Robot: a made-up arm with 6 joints.
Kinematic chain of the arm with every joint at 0, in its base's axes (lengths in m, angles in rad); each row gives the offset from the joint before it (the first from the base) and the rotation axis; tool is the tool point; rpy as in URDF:
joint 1: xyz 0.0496 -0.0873 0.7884 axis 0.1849 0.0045 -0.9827
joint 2: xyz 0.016 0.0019 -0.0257 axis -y
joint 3: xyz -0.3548 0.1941 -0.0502 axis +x
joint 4: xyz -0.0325 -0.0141 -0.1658 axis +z
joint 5: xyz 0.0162 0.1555 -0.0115 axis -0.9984 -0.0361 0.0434
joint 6: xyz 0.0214 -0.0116 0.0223 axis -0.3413 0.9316 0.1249
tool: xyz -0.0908 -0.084 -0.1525 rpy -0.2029 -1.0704 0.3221
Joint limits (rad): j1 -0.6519..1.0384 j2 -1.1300..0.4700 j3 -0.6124..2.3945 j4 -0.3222..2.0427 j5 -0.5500..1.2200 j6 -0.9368..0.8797
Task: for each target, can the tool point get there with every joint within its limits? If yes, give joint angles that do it. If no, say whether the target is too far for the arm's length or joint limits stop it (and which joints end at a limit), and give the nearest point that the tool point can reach.
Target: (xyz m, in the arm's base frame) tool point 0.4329 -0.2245 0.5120
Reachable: no: joint limits stop it (at a limit: joint 1, joint 2, joint 4, joint 5, joint 6) | nearest point 0.2742 0.1018 0.3262 | short by 0.408 m
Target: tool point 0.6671 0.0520 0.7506
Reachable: no: joint limits stop it (at a limit: joint 1, joint 2, joint 4, joint 5, joint 6) | nearest point 0.4767 0.3366 0.6232 | short by 0.365 m
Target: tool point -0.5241 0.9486 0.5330
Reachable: no: too far | nearest point -0.3338 0.6082 0.6074 | short by 0.397 m
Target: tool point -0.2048 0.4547 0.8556
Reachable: yes | joints 0.3577 -0.7166 0.7778 0.5684 0.4715 -0.5320
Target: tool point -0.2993 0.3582 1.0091
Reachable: yes | joints 0.0320 -0.8051 1.6771 1.1189 0.3336 0.2618
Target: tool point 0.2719 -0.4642 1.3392
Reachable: no: joint limits stop it (at a limit: joint 1, joint 2, joint 3, joint 5, joint 6) | nearest point 0.3188 -0.1639 1.2809 | short by 0.309 m
